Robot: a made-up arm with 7 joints.
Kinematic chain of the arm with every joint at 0, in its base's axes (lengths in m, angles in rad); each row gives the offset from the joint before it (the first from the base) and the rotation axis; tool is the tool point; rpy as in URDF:
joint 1: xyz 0 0 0 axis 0.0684 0.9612 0.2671
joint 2: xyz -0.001 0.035 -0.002 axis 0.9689 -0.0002 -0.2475
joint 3: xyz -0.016 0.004 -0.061 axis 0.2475 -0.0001 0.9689
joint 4: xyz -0.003 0 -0.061 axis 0.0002 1 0
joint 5: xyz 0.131 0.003 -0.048 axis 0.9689 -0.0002 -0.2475
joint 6: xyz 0.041 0 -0.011 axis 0.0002 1 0
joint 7: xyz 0.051 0 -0.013 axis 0.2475 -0.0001 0.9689
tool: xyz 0 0 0 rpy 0 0.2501 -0.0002
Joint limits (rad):
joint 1: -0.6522..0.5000
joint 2: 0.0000..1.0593
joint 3: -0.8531..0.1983
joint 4: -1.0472..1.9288
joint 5: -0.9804..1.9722
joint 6: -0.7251..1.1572
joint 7: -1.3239..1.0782
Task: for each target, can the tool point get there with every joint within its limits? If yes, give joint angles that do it. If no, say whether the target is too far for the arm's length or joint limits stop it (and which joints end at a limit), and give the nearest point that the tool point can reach.
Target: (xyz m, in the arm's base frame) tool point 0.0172 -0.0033 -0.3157
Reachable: yes | joints 0.3992 0.1012 -0.3827 0.4574 0.9573 -0.1266 -0.6530
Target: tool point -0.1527 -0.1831 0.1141
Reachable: no: joint limits stop it (at a limit: joint 1, joint 2, joint 3, joint 4, joint 6) | nearest point 0.0192 -0.0841 0.0793 | short by 0.201 m
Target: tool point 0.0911 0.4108 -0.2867
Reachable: no: too far | nearest point 0.0691 0.3156 -0.2147 | short by 0.121 m
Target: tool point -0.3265 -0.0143 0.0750
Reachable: no: joint limits stop it (at a limit: joint 1, joint 2, joint 4, joint 6) | nearest point -0.2864 0.0099 -0.1373 | short by 0.217 m
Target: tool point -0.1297 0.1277 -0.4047
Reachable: no: too far | nearest point -0.1075 0.1117 -0.3351 | short by 0.075 m
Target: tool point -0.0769 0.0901 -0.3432
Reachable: yes | joints -0.1074 0.1071 -0.1829 1.6204 0.2963 0.3203 -0.5473
